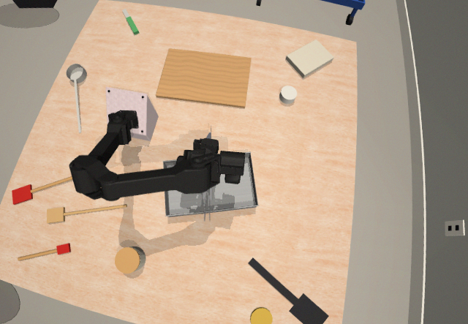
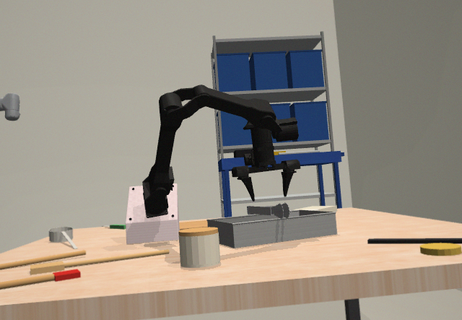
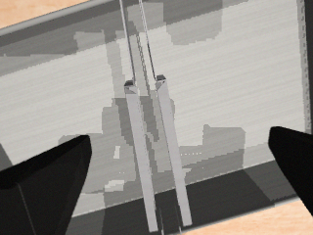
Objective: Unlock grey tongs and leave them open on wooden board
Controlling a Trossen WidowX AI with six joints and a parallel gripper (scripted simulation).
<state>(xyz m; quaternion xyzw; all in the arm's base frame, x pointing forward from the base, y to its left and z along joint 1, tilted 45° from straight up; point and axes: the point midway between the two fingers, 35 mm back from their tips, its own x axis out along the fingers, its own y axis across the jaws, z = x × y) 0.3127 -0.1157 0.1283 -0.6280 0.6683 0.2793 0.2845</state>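
Now: gripper tip 8 cm above the grey roasting tin, 2 cm to the left of it and 1 cm past it. Also, from my gripper tip: yellow lock piece: 8 cm to the left, 3 cm below, 2 cm behind; cork-lidded jar: 29 cm to the right, 24 cm behind, 7 cm below; wooden board: 43 cm to the left, 10 cm below, 8 cm behind.
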